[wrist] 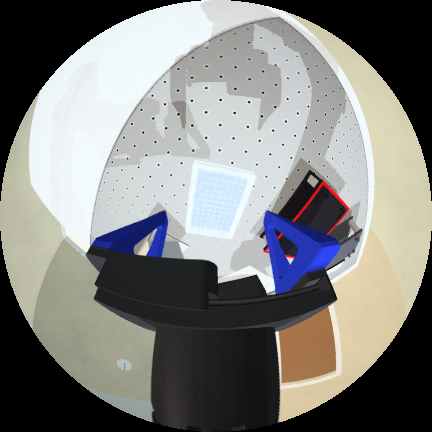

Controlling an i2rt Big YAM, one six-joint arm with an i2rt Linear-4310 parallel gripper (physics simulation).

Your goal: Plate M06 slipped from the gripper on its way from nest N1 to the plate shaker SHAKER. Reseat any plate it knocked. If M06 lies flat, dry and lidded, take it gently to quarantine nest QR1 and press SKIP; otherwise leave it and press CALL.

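Frame: origin at the arm's base, x back, y up, z left, level; millimetres.
Seen in the pictures: gripper, between the fingertips: [215, 215].
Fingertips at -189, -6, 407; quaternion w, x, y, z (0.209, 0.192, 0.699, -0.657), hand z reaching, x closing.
Pixels of each thing's top centre, then the offset from my fingertips to it, as dx, dy, dz. Level surfaces: height alone.
- pale blue plate, centre of its top: [215, 207] +23, -71, -36
- black device with a red outline, centre of its top: [312, 231] -108, -43, -155
- perforated board, height of its surface: dy -87
- dark grey unit, centre of its top: [339, 258] -190, -20, -315
A pale blue plate [218, 201] with a fine grid and a white rim lies on the perforated board, ahead of and between the fingertips in the view. It looks flat; no label can be read, so I cannot tell whether it is M06, and lid and dryness cannot be told. My gripper [215, 215] is open, its two blue fingers apart with nothing between them. A black device with a red outline [325, 212] stands to the right, partly behind the right finger. I cannot tell which station it is. QR1, SKIP and CALL cannot be made out.
The perforated board [235, 130] carries these things. A dark grey unit [345, 248] stands at the right edge, beyond the right finger. A black block [243, 287] shows just above the gripper body. A grey object is partly hidden behind the left finger. A brown panel [307, 347] shows at lower right.
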